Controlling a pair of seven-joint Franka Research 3 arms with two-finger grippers.
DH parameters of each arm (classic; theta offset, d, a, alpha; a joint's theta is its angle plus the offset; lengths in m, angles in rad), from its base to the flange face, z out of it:
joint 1: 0 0.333 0 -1.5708
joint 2: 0 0 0 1.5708
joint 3: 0 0.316 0.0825 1.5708
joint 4: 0 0 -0.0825 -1.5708
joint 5: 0 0.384 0 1.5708
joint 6: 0 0 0.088 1.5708
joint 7: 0 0.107 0 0
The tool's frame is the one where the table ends.
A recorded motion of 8 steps. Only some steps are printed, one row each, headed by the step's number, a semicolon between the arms.
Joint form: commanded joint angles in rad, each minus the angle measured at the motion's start. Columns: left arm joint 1, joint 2, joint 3, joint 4, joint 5, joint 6, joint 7; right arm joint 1, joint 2, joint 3, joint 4, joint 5, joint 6, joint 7.
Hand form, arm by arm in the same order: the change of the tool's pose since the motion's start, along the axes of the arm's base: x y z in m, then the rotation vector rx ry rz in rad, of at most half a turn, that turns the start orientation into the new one. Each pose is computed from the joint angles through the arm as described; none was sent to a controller.
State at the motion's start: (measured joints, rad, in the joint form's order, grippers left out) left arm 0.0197 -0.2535 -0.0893 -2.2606 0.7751 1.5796 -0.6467; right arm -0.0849 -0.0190 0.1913 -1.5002 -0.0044 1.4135 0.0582
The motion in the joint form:
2: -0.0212 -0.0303 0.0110 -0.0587 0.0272 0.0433 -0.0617; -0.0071 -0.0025 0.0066 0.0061 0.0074 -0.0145 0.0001
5: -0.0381 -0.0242 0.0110 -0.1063 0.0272 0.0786 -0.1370; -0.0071 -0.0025 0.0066 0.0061 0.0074 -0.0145 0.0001
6: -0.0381 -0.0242 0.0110 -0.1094 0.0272 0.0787 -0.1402; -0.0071 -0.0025 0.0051 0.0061 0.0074 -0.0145 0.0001
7: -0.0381 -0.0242 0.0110 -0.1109 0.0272 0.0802 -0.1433; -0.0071 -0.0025 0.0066 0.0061 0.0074 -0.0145 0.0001
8: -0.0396 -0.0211 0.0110 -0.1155 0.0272 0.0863 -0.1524; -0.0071 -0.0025 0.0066 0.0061 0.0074 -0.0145 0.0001
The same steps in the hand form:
2: -0.0090 -0.0041 -0.0100 0.0245 -0.0479 -0.0105; -0.0025 0.0006 0.0029 0.0061 0.0067 0.0000
5: -0.0139 -0.0128 -0.0327 0.0303 -0.0737 -0.0018; -0.0025 0.0006 0.0029 0.0061 0.0067 0.0000
6: -0.0146 -0.0127 -0.0340 0.0312 -0.0731 0.0002; -0.0024 -0.0002 0.0029 0.0061 0.0066 -0.0015
7: -0.0148 -0.0128 -0.0346 0.0314 -0.0749 0.0013; -0.0025 0.0006 0.0029 0.0061 0.0067 0.0000
8: -0.0148 -0.0138 -0.0378 0.0311 -0.0779 0.0018; -0.0025 0.0006 0.0029 0.0061 0.0067 0.0000

